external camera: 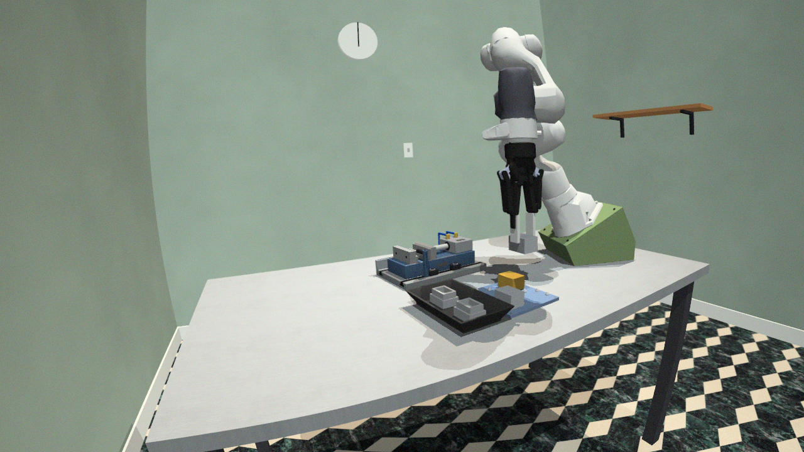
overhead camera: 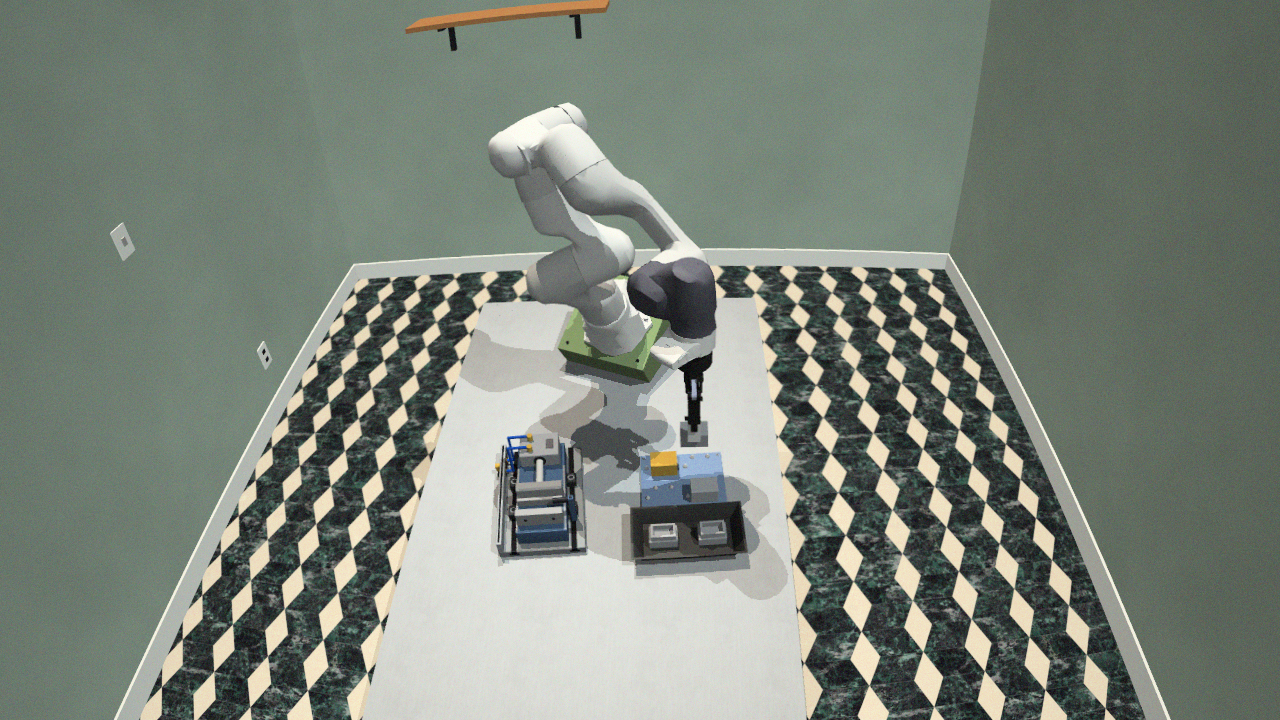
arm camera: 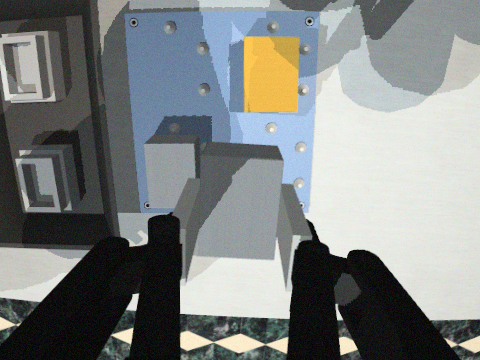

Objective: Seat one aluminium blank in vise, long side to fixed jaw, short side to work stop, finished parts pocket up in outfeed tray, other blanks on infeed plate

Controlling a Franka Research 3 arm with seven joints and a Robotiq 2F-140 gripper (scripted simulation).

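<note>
Right now my hand is 340 mm to the left of the white rod and 100 mm above it. From my hand the other things lie so: aluminium blank (40 mm below); then blue infeed plate (180 mm below, 30 mm to the right, 10 mm ahead); then brass blank (160 mm below, 60 mm to the right, 30 mm behind).
</note>
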